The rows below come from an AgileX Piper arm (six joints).
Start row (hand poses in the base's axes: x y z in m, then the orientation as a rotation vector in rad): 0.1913, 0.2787, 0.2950, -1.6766, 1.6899, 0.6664
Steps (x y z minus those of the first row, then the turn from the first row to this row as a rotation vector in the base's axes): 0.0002, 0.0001, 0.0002, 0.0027, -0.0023, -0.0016; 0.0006, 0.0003, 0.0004, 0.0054, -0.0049, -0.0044; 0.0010, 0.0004, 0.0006, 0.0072, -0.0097, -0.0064; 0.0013, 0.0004, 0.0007, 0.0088, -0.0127, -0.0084; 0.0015, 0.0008, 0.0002, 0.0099, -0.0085, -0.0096; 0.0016, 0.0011, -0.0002, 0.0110, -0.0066, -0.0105; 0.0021, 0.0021, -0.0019, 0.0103, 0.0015, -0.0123; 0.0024, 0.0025, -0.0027, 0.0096, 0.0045, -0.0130; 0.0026, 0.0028, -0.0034, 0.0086, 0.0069, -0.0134; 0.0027, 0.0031, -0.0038, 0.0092, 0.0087, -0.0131; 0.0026, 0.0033, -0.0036, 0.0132, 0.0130, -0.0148; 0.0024, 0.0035, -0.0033, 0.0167, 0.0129, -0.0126; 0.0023, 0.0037, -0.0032, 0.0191, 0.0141, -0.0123; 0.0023, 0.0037, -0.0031, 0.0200, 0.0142, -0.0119; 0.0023, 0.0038, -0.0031, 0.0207, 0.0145, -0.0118; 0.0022, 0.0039, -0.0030, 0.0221, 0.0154, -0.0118; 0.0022, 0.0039, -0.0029, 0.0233, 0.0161, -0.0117; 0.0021, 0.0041, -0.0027, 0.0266, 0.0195, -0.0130; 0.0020, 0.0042, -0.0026, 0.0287, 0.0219, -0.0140; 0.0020, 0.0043, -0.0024, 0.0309, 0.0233, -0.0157
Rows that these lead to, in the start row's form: 0.1915, 0.2788, 0.2952, -1.6734, 1.6879, 0.6655; 0.1919, 0.2790, 0.2954, -1.6690, 1.6865, 0.6637; 0.1923, 0.2791, 0.2956, -1.6662, 1.6835, 0.6596; 0.1926, 0.2791, 0.2957, -1.6634, 1.6819, 0.6570; 0.1928, 0.2795, 0.2952, -1.6612, 1.6851, 0.6612; 0.1929, 0.2798, 0.2948, -1.6595, 1.6864, 0.6634; 0.1934, 0.2808, 0.2931, -1.6577, 1.6938, 0.6696; 0.1937, 0.2812, 0.2923, -1.6573, 1.6968, 0.6716; 0.1939, 0.2815, 0.2916, -1.6574, 1.6993, 0.6729; 0.1940, 0.2818, 0.2912, -1.6572, 1.7000, 0.6752; 0.1939, 0.2820, 0.2914, -1.6524, 1.7018, 0.6814; 0.1937, 0.2822, 0.2917, -1.6521, 1.6980, 0.6849; 0.1936, 0.2824, 0.2918, -1.6506, 1.6972, 0.6880; 0.1936, 0.2824, 0.2919, -1.6504, 1.6964, 0.6889; 0.1936, 0.2825, 0.2919, -1.6500, 1.6961, 0.6898; 0.1935, 0.2826, 0.2920, -1.6489, 1.6959, 0.6916; 0.1935, 0.2826, 0.2921, -1.6481, 1.6956, 0.6932; 0.1934, 0.2828, 0.2923, -1.6443, 1.6969, 0.6982; 0.1933, 0.2829, 0.2924, -1.6417, 1.6980, 0.7015; 0.1933, 0.2830, 0.2926, -1.6385, 1.6988, 0.7037
